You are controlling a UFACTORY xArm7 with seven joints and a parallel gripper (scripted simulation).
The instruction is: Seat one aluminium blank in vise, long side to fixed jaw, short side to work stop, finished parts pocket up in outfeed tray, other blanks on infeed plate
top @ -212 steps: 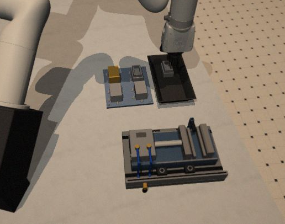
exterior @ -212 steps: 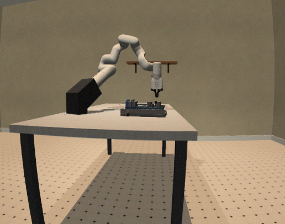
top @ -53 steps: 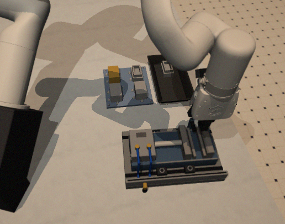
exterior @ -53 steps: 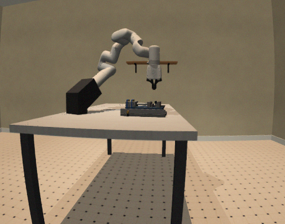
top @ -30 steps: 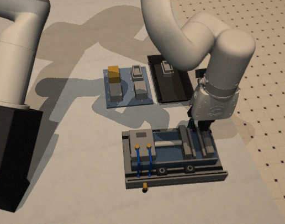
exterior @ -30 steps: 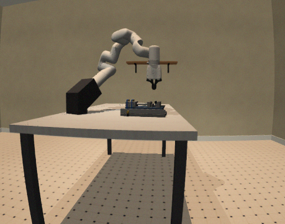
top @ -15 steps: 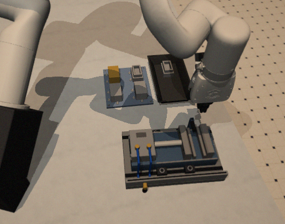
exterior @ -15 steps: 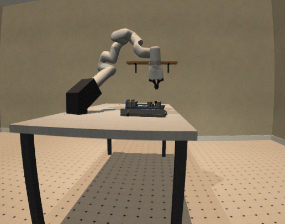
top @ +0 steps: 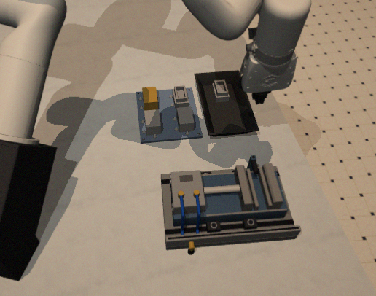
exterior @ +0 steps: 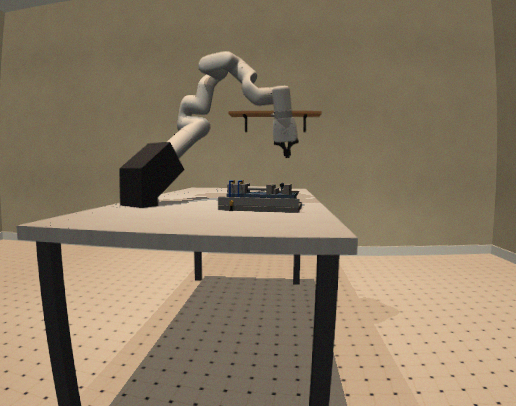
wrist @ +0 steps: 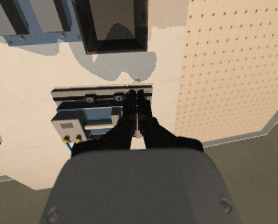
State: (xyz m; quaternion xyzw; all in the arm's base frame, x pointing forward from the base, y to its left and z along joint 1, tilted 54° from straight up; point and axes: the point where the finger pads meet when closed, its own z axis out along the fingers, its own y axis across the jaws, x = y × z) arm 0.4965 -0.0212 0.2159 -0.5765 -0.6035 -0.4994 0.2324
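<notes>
Right now my hand is 27 cm past the brass blank, 20 cm above it and 15 cm to the right of it. Also, from my hand: hosed end block (18 cm to the right, 15 cm below, 15 cm behind).
</notes>
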